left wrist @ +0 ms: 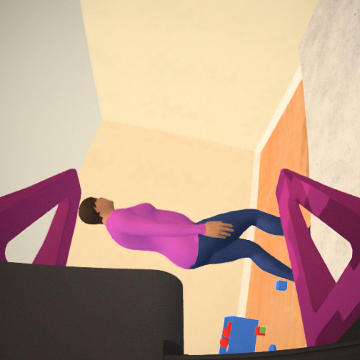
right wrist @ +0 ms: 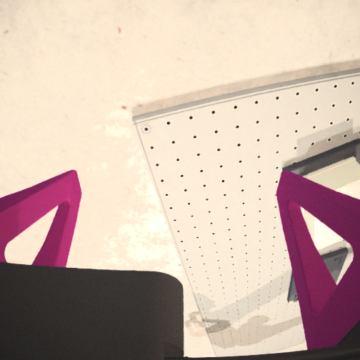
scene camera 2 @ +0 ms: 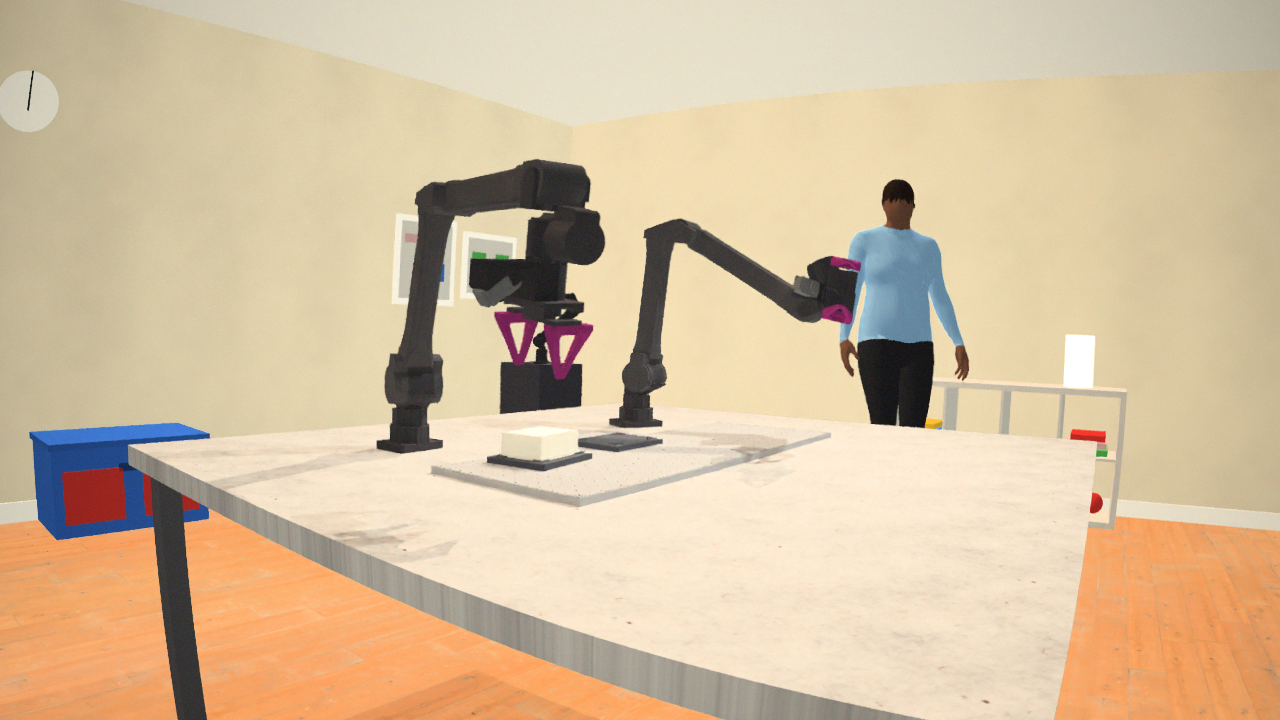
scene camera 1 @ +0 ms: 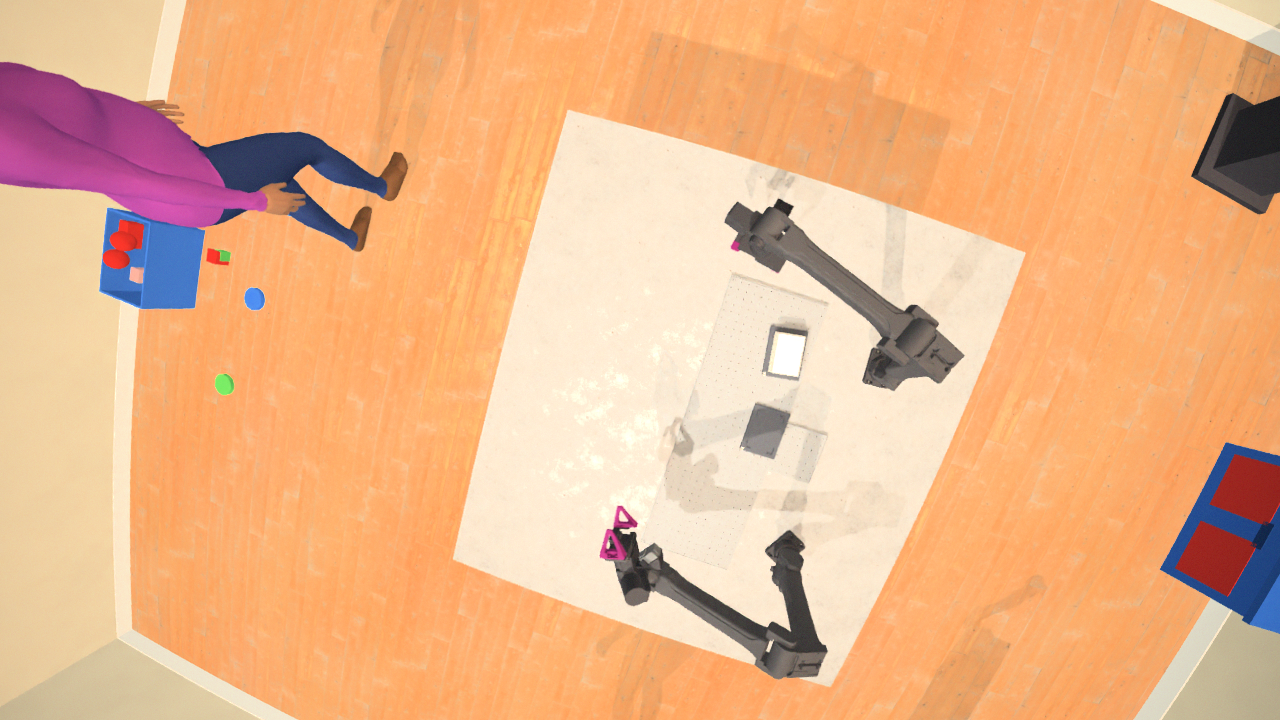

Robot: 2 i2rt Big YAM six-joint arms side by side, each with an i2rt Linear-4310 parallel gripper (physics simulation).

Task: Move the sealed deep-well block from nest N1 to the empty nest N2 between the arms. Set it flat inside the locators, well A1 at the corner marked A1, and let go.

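Frame: origin at the left arm's base, x ahead, y left, z up, level; centimetres.
Seen in the pictures: left gripper, between the fingertips: (scene camera 2: 845,283) (scene camera 1: 614,517); right gripper, between the fingertips: (scene camera 2: 538,371) (scene camera 1: 758,255); left arm's base, origin of its link: (scene camera 2: 635,425) (scene camera 1: 784,547); right arm's base, origin of its link: (scene camera 2: 409,448) (scene camera 1: 879,368).
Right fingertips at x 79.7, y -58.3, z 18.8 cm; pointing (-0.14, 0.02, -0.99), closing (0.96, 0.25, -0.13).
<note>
Offsets run from my right fingertips to a thing's middle. Level surfaces: height alone.
The sealed block, pale and white-topped @[dx -28.7, dy +11.8, dz -14.3 cm] (scene camera 1: 787,352) (scene camera 2: 538,443) (right wrist: 347,174), sits in the dark nest N1 @[dx -28.7, dy +11.8, dz -16.8 cm] (scene camera 1: 768,354) (scene camera 2: 519,463) (right wrist: 320,157). The empty dark nest N2 @[dx -42.9, dy +34.1, dz -16.8 cm] (scene camera 1: 765,430) (scene camera 2: 620,441) (right wrist: 337,265) lies beside it; in the right wrist view the right finger partly covers both nests. My right gripper (scene camera 1: 735,245) (scene camera 2: 539,369) (right wrist: 178,181) is open and points down, high above the table, off to one side of the block. My left gripper (scene camera 1: 618,531) (scene camera 2: 854,291) (left wrist: 178,179) is open, raised far from both nests and facing the room. The A1 mark cannot be made out.
Both nests stand on a perforated board @[dz -17.5 cm] (scene camera 1: 716,385) (scene camera 2: 581,490) (right wrist: 200,160) on the pale table @[dz -18.8 cm] (scene camera 1: 554,358) (scene camera 2: 805,555). A thin light plate @[dz -17.5 cm] (scene camera 1: 810,447) adjoins N2. A person (scene camera 1: 134,170) (left wrist: 155,230) stands beyond the table; another person (scene camera 2: 895,277) shows in scene camera 2.
</note>
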